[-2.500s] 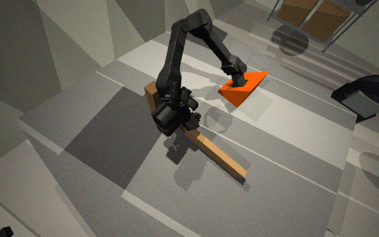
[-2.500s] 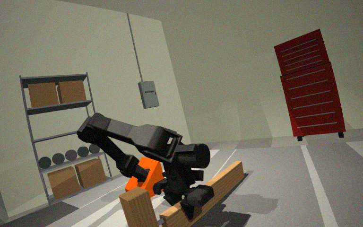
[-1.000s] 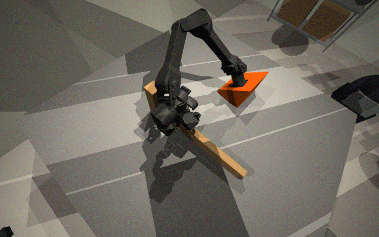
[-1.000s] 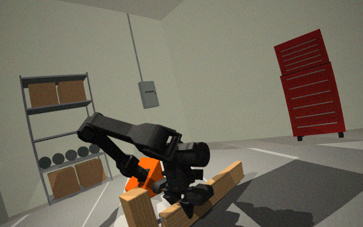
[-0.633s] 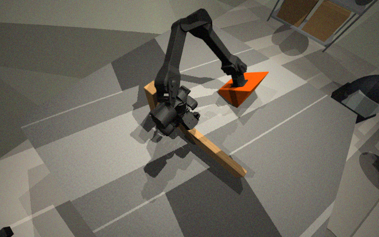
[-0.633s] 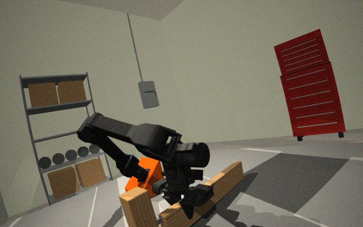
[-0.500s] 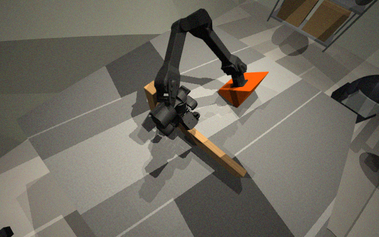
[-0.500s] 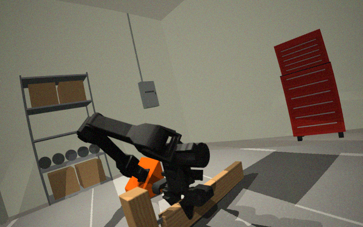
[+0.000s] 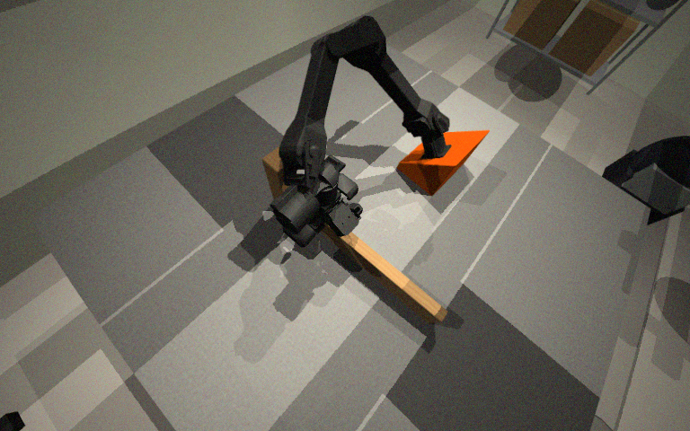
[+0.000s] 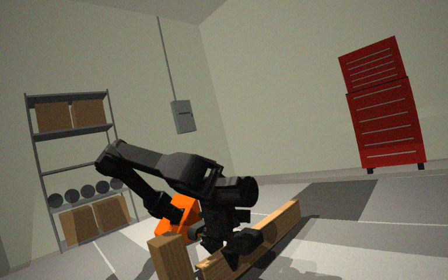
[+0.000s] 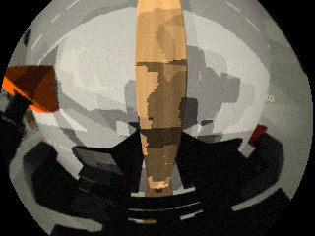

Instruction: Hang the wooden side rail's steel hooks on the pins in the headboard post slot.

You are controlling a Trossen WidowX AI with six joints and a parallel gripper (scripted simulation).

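Now: the wooden headboard post 12 cm to the right of my gripper tip and 4 cm above it.
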